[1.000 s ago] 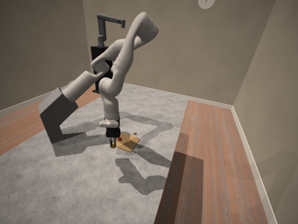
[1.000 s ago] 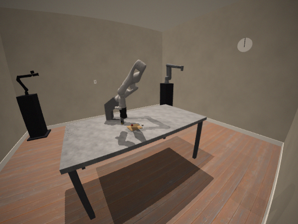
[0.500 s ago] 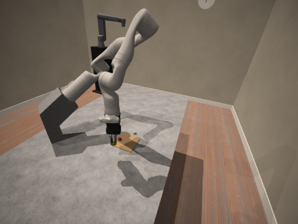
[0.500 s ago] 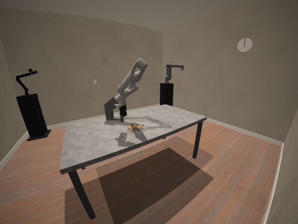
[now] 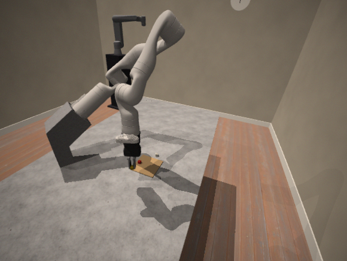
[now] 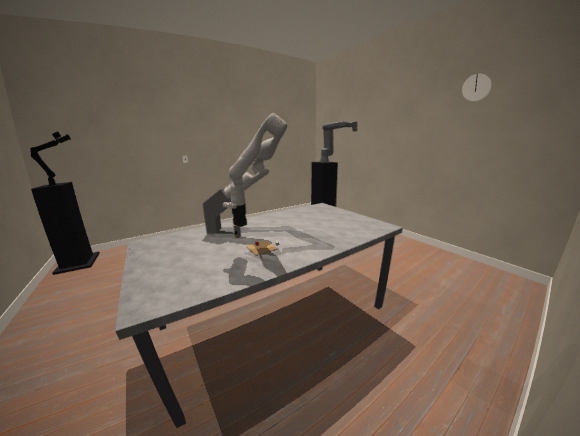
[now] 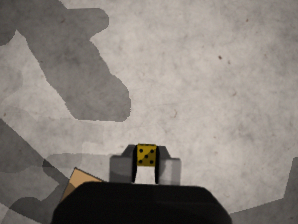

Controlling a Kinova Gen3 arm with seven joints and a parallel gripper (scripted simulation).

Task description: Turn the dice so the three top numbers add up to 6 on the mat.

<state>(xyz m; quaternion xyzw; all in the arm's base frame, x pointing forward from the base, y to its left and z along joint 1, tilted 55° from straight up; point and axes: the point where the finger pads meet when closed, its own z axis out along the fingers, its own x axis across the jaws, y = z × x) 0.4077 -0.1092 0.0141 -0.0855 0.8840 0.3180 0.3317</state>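
My gripper is now 13 cm to the right of the red die, 11 cm above it and 5 cm past it. From my hand the other things lie so: tan mat (14 cm to the left, 12 cm below, 1 cm behind); then white die (24 cm to the left, 11 cm below); then yellow die (1 cm below).
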